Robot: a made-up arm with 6 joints.
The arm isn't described. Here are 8 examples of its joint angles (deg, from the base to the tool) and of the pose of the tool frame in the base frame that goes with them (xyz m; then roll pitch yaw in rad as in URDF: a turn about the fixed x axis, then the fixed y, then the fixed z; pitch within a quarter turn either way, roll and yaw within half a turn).
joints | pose
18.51 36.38 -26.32 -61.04 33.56 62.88 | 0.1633 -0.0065 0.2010 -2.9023 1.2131 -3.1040
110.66 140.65 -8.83 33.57 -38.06 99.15 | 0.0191 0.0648 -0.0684 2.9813 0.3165 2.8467
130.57 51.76 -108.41 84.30 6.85 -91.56 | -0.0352 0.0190 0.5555 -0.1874 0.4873 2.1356
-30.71 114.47 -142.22 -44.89 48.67 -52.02 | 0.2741 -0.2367 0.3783 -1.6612 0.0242 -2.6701
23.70 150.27 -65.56 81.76 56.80 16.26 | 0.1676 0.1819 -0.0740 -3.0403 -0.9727 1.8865
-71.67 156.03 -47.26 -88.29 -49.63 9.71 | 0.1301 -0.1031 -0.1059 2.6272 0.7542 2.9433
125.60 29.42 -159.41 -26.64 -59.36 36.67 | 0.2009 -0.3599 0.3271 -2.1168 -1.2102 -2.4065
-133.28 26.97 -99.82 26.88 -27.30 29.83 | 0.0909 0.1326 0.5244 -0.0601 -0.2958 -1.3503
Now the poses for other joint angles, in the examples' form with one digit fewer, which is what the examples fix.
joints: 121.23 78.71 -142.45 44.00 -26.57 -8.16
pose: 0.008 0.058 0.600 0.282 -0.146 2.661
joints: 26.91 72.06 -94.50 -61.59 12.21 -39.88
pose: 0.223 0.088 0.444 -1.199 -0.109 -1.344
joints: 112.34 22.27 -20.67 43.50 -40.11 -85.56
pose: 0.006 0.126 0.294 -0.733 0.811 0.525
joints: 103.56 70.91 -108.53 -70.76 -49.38 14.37
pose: -0.114 0.107 0.514 -0.884 -0.173 1.259
